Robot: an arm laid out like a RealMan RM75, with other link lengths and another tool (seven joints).
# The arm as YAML. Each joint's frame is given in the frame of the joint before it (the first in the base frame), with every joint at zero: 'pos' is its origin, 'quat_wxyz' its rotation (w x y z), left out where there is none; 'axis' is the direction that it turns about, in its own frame. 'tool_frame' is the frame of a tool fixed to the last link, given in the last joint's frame.
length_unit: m
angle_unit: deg
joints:
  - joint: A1
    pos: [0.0, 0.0, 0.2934]
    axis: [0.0, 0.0, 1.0]
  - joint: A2
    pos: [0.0, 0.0, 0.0]
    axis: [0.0, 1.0, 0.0]
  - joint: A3
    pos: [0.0, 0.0, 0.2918]
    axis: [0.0, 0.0, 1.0]
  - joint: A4
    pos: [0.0, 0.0, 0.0]
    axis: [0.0, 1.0, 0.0]
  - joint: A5
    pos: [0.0, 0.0, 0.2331]
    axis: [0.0, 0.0, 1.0]
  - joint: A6
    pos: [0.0, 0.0, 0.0]
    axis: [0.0, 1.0, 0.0]
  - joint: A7
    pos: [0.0, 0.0, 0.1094]
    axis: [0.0, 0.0, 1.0]
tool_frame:
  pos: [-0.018, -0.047, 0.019]
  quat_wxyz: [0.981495, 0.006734, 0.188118, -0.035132]
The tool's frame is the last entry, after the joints.
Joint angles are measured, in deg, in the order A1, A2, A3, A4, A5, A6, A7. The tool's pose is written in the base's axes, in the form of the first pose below.
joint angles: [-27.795, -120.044, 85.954, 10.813, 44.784, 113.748, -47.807]
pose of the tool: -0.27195, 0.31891, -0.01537, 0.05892, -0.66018, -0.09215, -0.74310
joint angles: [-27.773, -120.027, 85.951, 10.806, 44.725, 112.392, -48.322]
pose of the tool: -0.27431, 0.32065, -0.01719, 0.06516, -0.66465, -0.10078, -0.73746
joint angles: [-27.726, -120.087, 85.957, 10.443, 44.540, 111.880, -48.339]
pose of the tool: -0.27638, 0.32046, -0.01845, 0.07029, -0.66560, -0.10581, -0.73542
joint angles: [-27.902, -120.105, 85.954, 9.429, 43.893, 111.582, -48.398]
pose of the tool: -0.27946, 0.32040, -0.01929, 0.07775, -0.66441, -0.11361, -0.73458
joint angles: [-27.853, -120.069, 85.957, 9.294, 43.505, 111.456, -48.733]
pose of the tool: -0.28068, 0.32057, -0.01894, 0.08052, -0.66297, -0.11741, -0.73499
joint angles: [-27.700, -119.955, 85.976, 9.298, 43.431, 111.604, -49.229]
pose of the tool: -0.28190, 0.31982, -0.01826, 0.07952, -0.66201, -0.12112, -0.73536
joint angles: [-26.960, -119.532, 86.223, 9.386, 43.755, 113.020, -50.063]
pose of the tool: -0.28540, 0.31430, -0.01534, 0.07052, -0.65961, -0.12560, -0.73768
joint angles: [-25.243, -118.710, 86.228, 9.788, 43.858, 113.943, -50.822]
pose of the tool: -0.29587, 0.30675, -0.00875, 0.07440, -0.65826, -0.13229, -0.73733
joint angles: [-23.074, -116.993, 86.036, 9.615, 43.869, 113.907, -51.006]
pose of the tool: -0.31621, 0.29867, 0.00333, 0.09556, -0.66443, -0.14166, -0.72755
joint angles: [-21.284, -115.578, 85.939, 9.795, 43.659, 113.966, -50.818]
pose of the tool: -0.33130, 0.29211, 0.01458, 0.11345, -0.66885, -0.14380, -0.72048
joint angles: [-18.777, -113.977, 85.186, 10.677, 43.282, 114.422, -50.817]
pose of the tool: -0.34782, 0.28320, 0.03046, 0.13665, -0.66913, -0.14207, -0.71653
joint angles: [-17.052, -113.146, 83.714, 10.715, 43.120, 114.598, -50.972]
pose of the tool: -0.36041, 0.27588, 0.04072, 0.15990, -0.66511, -0.14532, -0.71480
